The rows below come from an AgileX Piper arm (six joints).
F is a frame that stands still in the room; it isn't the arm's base.
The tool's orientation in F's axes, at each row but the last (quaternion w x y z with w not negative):
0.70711 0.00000 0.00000 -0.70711
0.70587 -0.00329 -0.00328 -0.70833
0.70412 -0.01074 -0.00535 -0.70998
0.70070 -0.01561 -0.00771 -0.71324
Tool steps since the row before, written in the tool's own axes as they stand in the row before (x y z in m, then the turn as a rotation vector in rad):
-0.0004 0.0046 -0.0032 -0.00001 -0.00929 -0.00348
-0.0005 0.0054 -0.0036 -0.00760 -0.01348 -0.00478
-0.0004 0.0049 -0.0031 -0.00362 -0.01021 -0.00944
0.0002 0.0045 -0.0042 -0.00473 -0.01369 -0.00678
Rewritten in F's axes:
0.0046 0.0004 -0.0032 -0.00929 0.00001 -0.00348
0.0054 0.0004 -0.0036 -0.01345 0.00760 -0.00485
0.0049 0.0003 -0.0031 -0.01025 0.00349 -0.00944
0.0044 -0.0004 -0.0042 -0.01368 0.00475 -0.00678

